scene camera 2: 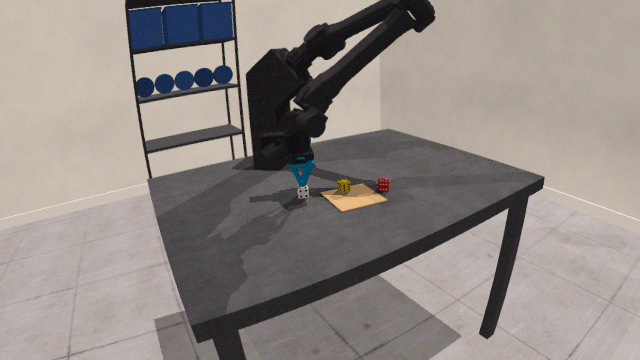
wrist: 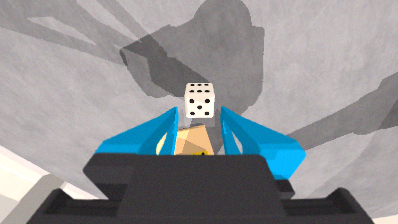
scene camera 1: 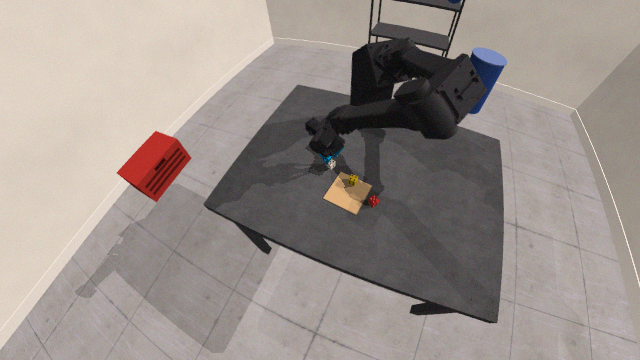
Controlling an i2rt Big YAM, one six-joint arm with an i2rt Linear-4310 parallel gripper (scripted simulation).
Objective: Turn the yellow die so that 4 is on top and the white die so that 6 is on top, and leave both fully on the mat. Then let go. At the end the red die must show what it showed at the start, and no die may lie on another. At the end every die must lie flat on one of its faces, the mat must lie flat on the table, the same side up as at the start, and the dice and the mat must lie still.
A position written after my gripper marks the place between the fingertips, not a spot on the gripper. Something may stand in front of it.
I see my gripper (scene camera 2: pixel 302 183), a white die (wrist: pixel 199 97) and a tan mat (scene camera 1: pixel 349 197).
The tan mat also shows in scene camera 2 (scene camera 2: pixel 360 195) and in the wrist view (wrist: pixel 195 139). My gripper also shows in the wrist view (wrist: pixel 199 112).
